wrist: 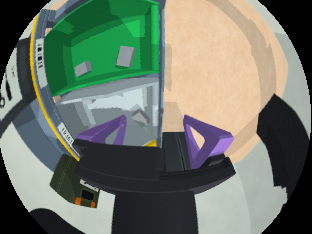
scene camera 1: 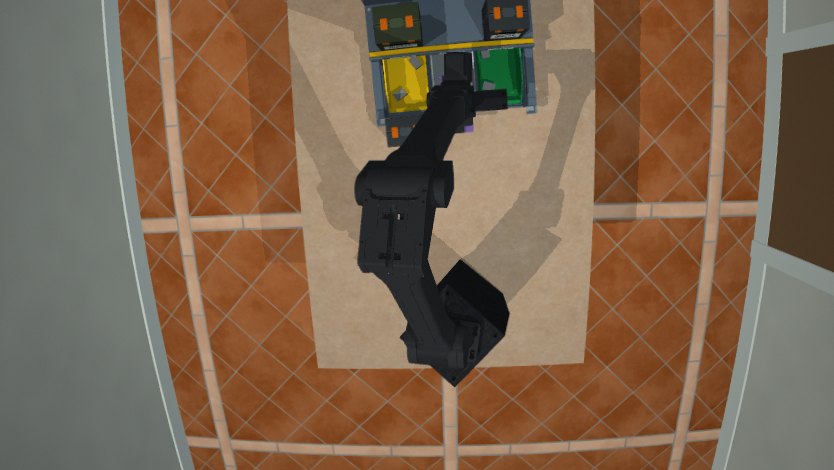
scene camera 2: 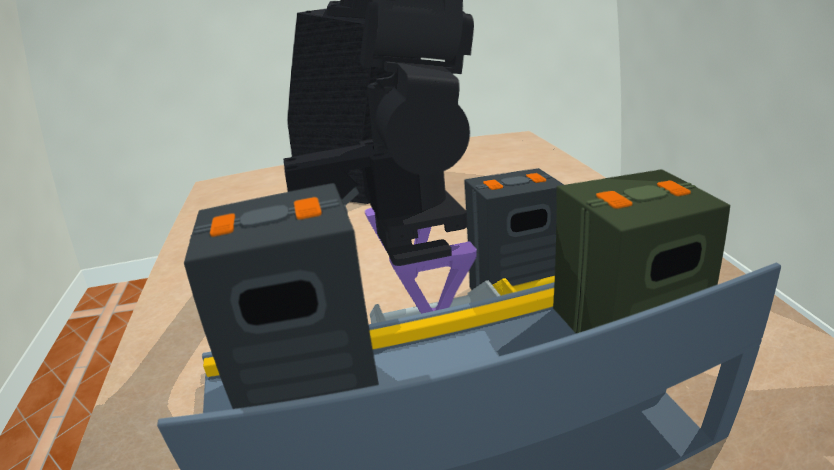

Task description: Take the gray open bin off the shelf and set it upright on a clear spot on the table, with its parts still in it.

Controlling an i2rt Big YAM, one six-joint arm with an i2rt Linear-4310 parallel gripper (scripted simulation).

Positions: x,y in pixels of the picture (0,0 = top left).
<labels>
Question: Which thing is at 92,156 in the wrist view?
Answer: My gripper.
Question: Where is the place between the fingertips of my gripper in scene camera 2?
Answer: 421,299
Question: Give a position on a green bin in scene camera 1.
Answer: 504,67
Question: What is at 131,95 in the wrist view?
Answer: A gray open bin.
</labels>
